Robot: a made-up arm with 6 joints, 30 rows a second.
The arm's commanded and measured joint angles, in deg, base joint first. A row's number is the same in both.
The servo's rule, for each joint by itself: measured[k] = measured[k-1] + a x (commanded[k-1-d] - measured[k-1]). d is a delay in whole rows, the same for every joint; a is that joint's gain. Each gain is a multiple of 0.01, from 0.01 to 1. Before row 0 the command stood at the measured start. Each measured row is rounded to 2 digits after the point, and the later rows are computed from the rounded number. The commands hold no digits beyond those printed.
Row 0, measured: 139.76 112.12 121.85 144.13 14.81 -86.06
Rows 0 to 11, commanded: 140.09 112.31 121.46 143.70 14.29 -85.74; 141.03 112.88 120.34 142.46 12.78 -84.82; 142.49 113.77 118.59 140.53 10.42 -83.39; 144.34 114.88 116.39 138.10 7.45 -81.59; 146.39 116.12 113.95 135.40 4.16 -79.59; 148.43 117.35 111.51 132.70 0.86 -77.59; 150.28 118.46 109.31 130.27 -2.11 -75.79; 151.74 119.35 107.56 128.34 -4.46 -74.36; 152.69 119.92 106.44 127.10 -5.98 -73.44; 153.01 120.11 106.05 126.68 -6.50 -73.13; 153.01 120.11 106.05 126.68 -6.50 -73.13; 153.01 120.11 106.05 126.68 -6.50 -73.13
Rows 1 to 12, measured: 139.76 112.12 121.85 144.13 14.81 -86.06; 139.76 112.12 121.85 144.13 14.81 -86.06; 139.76 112.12 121.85 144.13 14.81 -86.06; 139.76 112.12 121.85 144.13 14.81 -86.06; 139.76 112.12 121.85 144.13 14.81 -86.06; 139.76 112.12 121.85 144.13 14.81 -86.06; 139.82 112.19 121.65 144.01 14.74 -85.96; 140.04 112.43 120.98 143.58 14.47 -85.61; 140.48 112.90 119.76 142.73 13.90 -84.92; 141.17 113.59 118.04 141.43 13.00 -83.89; 142.11 114.48 115.95 139.74 11.76 -82.56; 143.25 115.48 113.69 137.77 10.23 -81.02
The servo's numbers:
d 6
a 0.18 0.35 0.51 0.28 0.14 0.31

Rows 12 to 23, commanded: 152.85 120.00 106.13 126.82 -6.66 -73.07; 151.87 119.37 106.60 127.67 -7.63 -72.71; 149.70 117.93 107.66 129.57 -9.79 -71.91; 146.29 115.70 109.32 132.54 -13.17 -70.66; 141.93 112.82 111.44 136.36 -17.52 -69.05; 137.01 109.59 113.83 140.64 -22.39 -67.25; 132.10 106.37 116.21 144.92 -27.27 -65.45; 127.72 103.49 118.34 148.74 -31.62 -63.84; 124.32 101.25 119.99 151.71 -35.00 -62.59; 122.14 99.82 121.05 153.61 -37.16 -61.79; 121.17 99.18 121.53 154.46 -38.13 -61.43; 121.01 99.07 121.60 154.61 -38.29 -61.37
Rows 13 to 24, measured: 144.52 116.52 111.46 135.67 8.50 -79.40; 145.82 117.51 109.47 133.62 6.69 -77.84; 147.06 118.35 107.92 131.79 4.92 -76.48; 148.13 118.97 106.97 130.36 3.32 -75.44; 149.01 119.37 106.50 129.33 1.95 -74.72; 149.73 119.63 106.27 128.59 0.77 -74.23; 150.29 119.76 106.20 128.09 -0.27 -73.87; 150.57 119.62 106.40 127.97 -1.30 -73.51; 150.41 119.03 107.04 128.42 -2.49 -73.01; 149.67 117.86 108.20 129.57 -3.99 -72.28; 148.28 116.10 109.85 131.47 -5.88 -71.28; 146.25 113.82 111.88 134.04 -8.19 -70.03
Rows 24 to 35, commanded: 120.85 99.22 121.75 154.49 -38.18 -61.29; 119.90 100.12 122.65 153.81 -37.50 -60.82; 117.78 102.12 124.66 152.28 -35.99 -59.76; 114.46 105.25 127.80 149.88 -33.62 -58.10; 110.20 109.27 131.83 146.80 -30.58 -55.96; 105.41 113.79 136.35 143.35 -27.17 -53.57; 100.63 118.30 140.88 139.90 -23.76 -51.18; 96.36 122.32 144.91 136.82 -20.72 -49.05; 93.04 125.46 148.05 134.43 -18.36 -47.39; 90.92 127.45 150.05 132.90 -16.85 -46.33; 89.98 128.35 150.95 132.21 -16.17 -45.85; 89.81 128.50 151.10 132.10 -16.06 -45.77
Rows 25 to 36, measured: 143.70 111.21 114.09 137.09 -10.86 -68.61; 140.82 108.51 116.26 140.35 -13.77 -67.13; 137.85 105.97 118.16 143.53 -16.74 -65.72; 135.02 103.82 119.63 146.35 -19.60 -64.50; 132.53 102.20 120.60 148.62 -22.19 -63.55; 130.46 101.10 121.11 150.30 -24.44 -62.87; 128.73 100.44 121.44 151.47 -26.36 -62.38; 127.14 100.33 122.06 152.13 -27.92 -61.90; 125.46 100.96 123.39 152.17 -29.05 -61.24; 123.48 102.46 125.64 151.53 -29.69 -60.27; 121.09 104.84 128.80 150.21 -29.81 -58.93; 118.27 107.97 132.65 148.29 -29.44 -57.27
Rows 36 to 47, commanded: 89.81 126.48 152.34 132.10 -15.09 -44.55; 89.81 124.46 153.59 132.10 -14.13 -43.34; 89.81 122.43 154.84 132.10 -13.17 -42.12; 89.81 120.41 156.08 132.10 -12.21 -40.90; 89.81 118.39 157.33 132.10 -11.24 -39.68; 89.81 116.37 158.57 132.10 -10.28 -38.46; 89.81 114.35 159.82 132.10 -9.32 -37.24; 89.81 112.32 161.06 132.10 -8.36 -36.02; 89.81 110.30 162.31 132.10 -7.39 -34.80; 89.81 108.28 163.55 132.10 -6.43 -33.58; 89.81 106.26 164.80 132.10 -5.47 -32.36; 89.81 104.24 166.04 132.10 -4.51 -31.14
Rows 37 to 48, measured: 115.09 111.59 136.85 145.94 -28.64 -55.38; 111.72 115.35 140.96 143.39 -27.53 -53.42; 108.36 118.89 144.58 140.88 -26.25 -51.55; 105.22 121.89 147.37 138.65 -24.93 -49.93; 102.48 124.15 149.20 136.85 -23.70 -48.67; 100.20 125.67 150.17 135.52 -22.63 -47.77; 98.33 125.95 151.28 134.56 -21.57 -46.77; 96.80 125.43 152.46 133.87 -20.53 -45.71; 95.54 124.38 153.67 133.37 -19.50 -44.60; 94.51 122.99 154.90 133.01 -18.48 -43.45; 93.66 121.38 156.14 132.76 -17.47 -42.28; 92.97 119.63 157.38 132.58 -16.46 -41.10
